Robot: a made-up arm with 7 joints.
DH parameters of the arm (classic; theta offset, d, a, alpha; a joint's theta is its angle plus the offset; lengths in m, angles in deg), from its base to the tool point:
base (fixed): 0 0 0 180
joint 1: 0 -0.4 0 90
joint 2: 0 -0.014 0 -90
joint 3: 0 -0.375 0 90
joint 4: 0 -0.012 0 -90
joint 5: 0 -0.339 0 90
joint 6: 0 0 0 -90
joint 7: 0 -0.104 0 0
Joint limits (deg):
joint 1: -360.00..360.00
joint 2: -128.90..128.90
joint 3: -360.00..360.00
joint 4: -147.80..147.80
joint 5: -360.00..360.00
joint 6: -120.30..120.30
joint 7: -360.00..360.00
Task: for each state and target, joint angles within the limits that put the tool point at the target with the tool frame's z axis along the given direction. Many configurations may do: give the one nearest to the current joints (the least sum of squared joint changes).
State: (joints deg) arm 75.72 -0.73 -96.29 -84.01 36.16 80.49 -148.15
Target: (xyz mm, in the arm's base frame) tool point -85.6 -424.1 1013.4 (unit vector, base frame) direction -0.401 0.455 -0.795
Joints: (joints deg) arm 71.67 22.48 -109.05 -45.68 19.43 56.56 -148.15
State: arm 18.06 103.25 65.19 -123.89 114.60 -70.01 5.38
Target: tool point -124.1 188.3 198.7 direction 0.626 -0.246 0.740
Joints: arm -29.84 128.90 116.37 -143.85 145.71 -67.26 5.38
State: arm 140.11 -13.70 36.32 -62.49 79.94 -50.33 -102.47
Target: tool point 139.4 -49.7 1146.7 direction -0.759 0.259 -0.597
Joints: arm 120.14 12.09 30.80 -30.47 62.78 -36.82 -102.47
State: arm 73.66 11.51 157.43 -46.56 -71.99 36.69 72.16
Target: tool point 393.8 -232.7 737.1 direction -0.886 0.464 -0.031
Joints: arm 95.37 14.02 103.94 -92.27 -38.25 11.81 72.16
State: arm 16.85 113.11 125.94 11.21 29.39 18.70 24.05
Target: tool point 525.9 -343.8 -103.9 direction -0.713 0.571 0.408
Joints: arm 39.55 127.34 126.40 -16.00 26.40 25.71 24.05
